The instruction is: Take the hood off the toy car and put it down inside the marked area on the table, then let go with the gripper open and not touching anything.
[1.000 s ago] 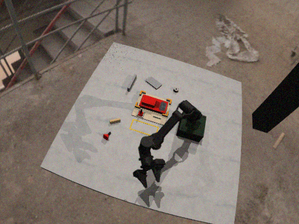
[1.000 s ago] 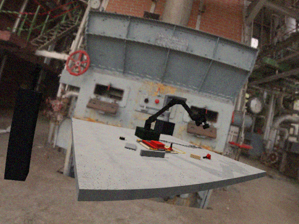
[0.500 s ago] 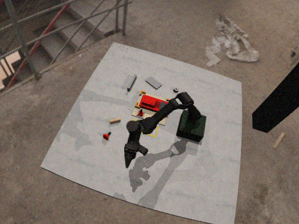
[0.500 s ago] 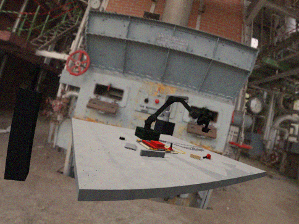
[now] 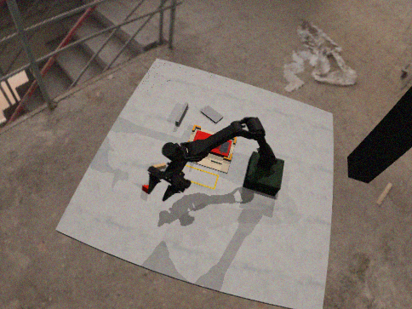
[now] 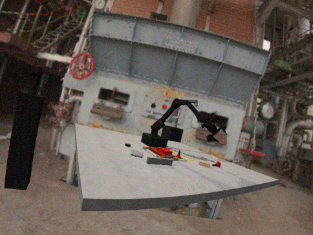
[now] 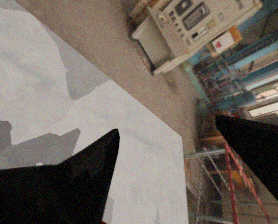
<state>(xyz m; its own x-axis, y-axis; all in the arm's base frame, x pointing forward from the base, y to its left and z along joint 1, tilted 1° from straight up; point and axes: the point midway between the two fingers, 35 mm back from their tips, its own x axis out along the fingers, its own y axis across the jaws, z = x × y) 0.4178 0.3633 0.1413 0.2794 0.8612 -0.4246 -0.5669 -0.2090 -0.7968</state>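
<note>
The red hood is 10 cm behind my gripper tip, 47 cm to the right of it and 17 cm below it. The rest, counted from my gripper tip: wooden block: 8 cm ahead, 24 cm to the right, 20 cm below; grey bar: 8 cm ahead, 61 cm to the right, 19 cm below.
</note>
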